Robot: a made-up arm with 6 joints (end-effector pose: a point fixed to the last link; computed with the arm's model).
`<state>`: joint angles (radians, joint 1 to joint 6).
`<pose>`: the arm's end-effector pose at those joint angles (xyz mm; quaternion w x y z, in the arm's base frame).
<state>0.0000 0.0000 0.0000 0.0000 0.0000 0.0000</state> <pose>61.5 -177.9 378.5 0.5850 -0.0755 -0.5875 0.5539</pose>
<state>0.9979 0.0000 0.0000 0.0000 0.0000 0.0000</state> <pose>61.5 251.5 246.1 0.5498 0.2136 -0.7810 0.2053</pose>
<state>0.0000 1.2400 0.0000 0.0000 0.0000 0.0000</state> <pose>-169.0 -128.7 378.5 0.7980 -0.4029 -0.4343 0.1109</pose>
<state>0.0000 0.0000 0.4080 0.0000 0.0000 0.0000</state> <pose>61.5 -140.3 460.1 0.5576 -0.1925 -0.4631 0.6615</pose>
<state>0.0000 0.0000 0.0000 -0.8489 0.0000 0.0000</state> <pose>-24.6 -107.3 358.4 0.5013 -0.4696 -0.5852 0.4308</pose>
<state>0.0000 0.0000 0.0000 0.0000 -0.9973 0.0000</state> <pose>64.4 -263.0 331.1 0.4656 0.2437 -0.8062 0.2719</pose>
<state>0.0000 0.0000 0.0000 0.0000 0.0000 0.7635</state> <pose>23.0 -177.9 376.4 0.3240 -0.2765 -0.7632 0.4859</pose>
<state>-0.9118 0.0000 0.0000 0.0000 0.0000 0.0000</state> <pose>61.5 -306.8 771.4 0.4920 -0.3254 -0.2836 0.7560</pose>
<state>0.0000 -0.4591 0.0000 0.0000 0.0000 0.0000</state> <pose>135.6 -122.8 378.5 0.4436 0.0601 -0.5893 0.6725</pose>
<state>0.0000 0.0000 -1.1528 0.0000 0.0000 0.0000</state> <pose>61.5 -95.2 151.3 0.5317 0.2555 -0.7945 0.1442</pose>
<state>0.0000 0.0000 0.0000 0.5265 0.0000 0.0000</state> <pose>126.7 -194.0 353.7 0.5849 0.1803 -0.5358 0.5816</pose>
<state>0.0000 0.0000 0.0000 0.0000 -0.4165 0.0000</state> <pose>59.9 -218.9 369.1 0.5516 0.0601 -0.7003 0.4492</pose>
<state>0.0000 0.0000 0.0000 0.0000 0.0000 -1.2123</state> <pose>96.6 -177.9 331.1 0.8155 0.2535 -0.1496 0.4983</pose>
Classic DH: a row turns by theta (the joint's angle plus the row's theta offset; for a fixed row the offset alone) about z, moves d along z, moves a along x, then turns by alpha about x. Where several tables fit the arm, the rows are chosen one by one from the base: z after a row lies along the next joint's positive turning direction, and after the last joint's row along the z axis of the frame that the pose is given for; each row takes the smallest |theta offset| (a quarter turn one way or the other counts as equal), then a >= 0, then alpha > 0; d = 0 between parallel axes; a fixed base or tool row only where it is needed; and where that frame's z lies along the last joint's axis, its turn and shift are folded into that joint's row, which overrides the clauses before.
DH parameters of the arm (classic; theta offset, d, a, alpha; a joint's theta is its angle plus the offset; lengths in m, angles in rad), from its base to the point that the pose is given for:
base (fixed): 1.5708 0.7063 0.1583 1.5708
joint 1: 0 -0.0193 -0.1502 1.5708
joint 2: 0 0.3778 0.0301 1.5708
joint 3: 0.8192 -0.1598 -0.0485 1.9852
joint 4: -0.2535 -0.2194 -0.0544 -2.0592
joint 5: 0.6304 -0.0185 -0.0578 -1.6598
joint 6: -0.5918 0.0012 -0.0517 0.9734
tool (fixed): -2.0413 0.0026 0 0

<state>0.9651 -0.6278 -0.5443 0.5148 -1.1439 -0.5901</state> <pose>221.3 517.1 217.0 0.2254 -0.9090 0.3476 -0.0449</pose>
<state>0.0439 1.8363 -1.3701 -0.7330 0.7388 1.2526</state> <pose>15.9 6.5 219.9 0.4701 -0.8537 0.0638 -0.2148</pose>
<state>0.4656 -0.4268 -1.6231 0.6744 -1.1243 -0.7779</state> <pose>95.2 473.7 152.2 0.4356 -0.8495 0.2287 0.1903</pose>
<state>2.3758 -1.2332 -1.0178 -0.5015 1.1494 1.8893</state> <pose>-26.4 603.1 987.2 0.0786 -0.3117 -0.6808 -0.6582</pose>
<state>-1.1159 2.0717 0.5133 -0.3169 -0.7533 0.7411</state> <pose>-186.7 -76.2 656.0 0.0505 0.9795 0.1261 -0.1491</pose>
